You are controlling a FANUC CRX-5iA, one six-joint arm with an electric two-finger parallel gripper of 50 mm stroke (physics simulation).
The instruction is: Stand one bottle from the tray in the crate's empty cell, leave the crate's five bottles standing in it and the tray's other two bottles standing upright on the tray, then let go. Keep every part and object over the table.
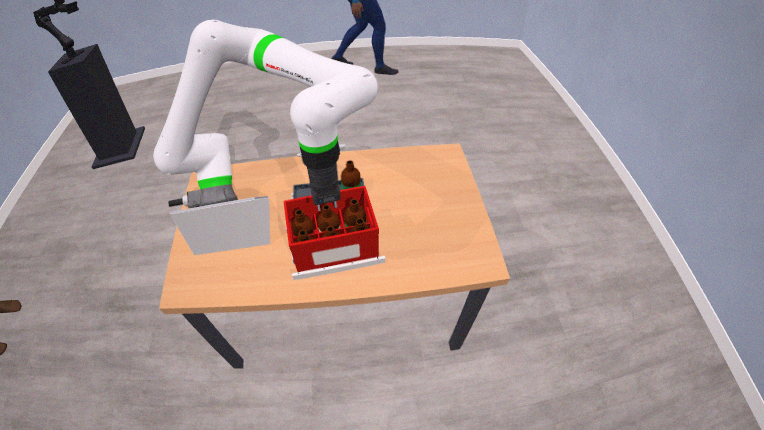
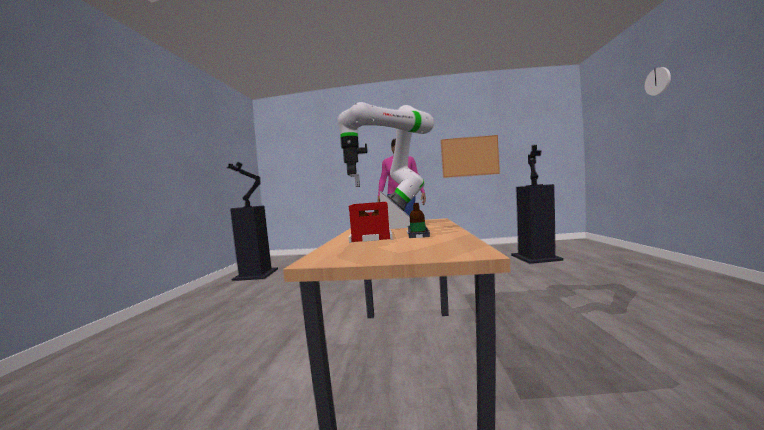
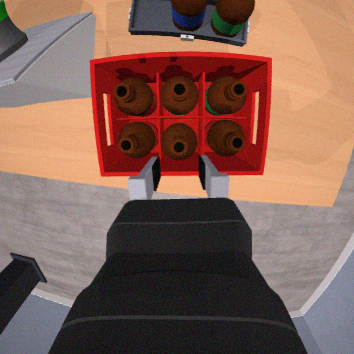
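Seen in the pictures: gripper, fingertip midpoint: (image 1: 327,206) (image 2: 357,186) (image 3: 178,166); arm's base, link origin: (image 1: 218,203) (image 2: 395,203).
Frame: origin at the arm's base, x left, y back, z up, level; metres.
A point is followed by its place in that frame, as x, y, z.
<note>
The red crate (image 1: 300,256) @[-0.256, -0.272, -0.038] (image 2: 368,227) @[-0.167, -0.519, -0.085] (image 3: 96,117) @[-0.161, -0.252, 0.026] stands upright on the table, with a brown bottle in each of its six cells. The near middle bottle (image 3: 178,137) @[-0.198, -0.379, 0.001] stands in its cell like its neighbours; bottle bottoms are hidden. The grey tray (image 1: 301,190) @[0.131, -0.300, -0.144] (image 2: 419,233) @[0.073, -0.541, -0.129] (image 3: 150,20) @[0.080, -0.311, -0.144] behind the crate holds two upright bottles: a blue-labelled bottle (image 3: 188,19) @[0.048, -0.399, -0.089] and a green-labelled bottle (image 1: 350,175) @[0.050, -0.487, -0.031] (image 2: 417,217) @[0.070, -0.527, -0.054] (image 3: 227,25) @[0.038, -0.481, -0.086]. My gripper (image 1: 327,205) @[-0.214, -0.380, 0.119] (image 2: 357,183) @[-0.214, -0.380, 0.119] (image 3: 178,166) @[-0.214, -0.380, 0.119] is open and empty, clear above the crate, over its near middle part.
A light grey panel (image 1: 224,227) @[-0.097, -0.022, -0.021] (image 3: 55,75) @[-0.077, -0.160, -0.001] stands on the table left of the crate, by the robot's base. A white strip (image 1: 339,268) @[-0.266, -0.386, -0.127] lies along the crate's front foot. The table's front edge (image 1: 342,302) @[-0.370, -0.374, -0.168] is near the crate. A person (image 2: 388,176) stands behind the table.
</note>
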